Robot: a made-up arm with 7 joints.
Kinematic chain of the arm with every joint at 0, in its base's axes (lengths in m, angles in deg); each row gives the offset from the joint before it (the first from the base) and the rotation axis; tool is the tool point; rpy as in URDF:
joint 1: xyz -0.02 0.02 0.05 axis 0 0.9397 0.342
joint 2: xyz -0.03 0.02 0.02 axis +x
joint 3: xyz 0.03 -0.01 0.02 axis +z
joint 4: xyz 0.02 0 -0.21 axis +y
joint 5: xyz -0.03 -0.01 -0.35 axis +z
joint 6: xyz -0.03 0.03 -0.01 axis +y
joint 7: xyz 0 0.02 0.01 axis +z
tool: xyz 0 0 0 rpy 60.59 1.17 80.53
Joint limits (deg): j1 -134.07..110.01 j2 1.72..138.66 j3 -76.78..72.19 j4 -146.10..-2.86 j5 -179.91..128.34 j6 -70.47..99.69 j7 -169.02..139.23
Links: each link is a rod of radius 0.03 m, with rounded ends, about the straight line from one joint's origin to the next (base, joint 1, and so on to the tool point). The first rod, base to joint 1, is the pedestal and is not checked.
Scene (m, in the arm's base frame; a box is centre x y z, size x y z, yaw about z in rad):
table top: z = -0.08
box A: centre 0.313 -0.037 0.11 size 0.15 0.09 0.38 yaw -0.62
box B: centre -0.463 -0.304 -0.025 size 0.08 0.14 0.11 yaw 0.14
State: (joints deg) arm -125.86 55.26 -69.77 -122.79 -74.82 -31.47 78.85
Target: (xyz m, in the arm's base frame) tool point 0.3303 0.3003 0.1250
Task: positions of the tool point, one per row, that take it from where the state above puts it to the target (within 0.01 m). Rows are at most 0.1 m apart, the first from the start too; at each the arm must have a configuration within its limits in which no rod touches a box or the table.
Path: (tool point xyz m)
1: 0.0532 -0.2180 0.2104
2: 0.0791 -0.1742 0.2525
3: 0.0934 -0.1213 0.2902
4: 0.0957 -0.0615 0.3213
5: 0.0859 0.0024 0.3433
6: 0.0648 0.0676 0.3546
7: 0.1254 0.0957 0.3516
8: 0.1855 0.1286 0.3334
9: 0.2404 0.1663 0.3000
10: 0.2856 0.2082 0.2523
11: 0.3167 0.2533 0.1928
12: 0.3303 0.3003 0.1250

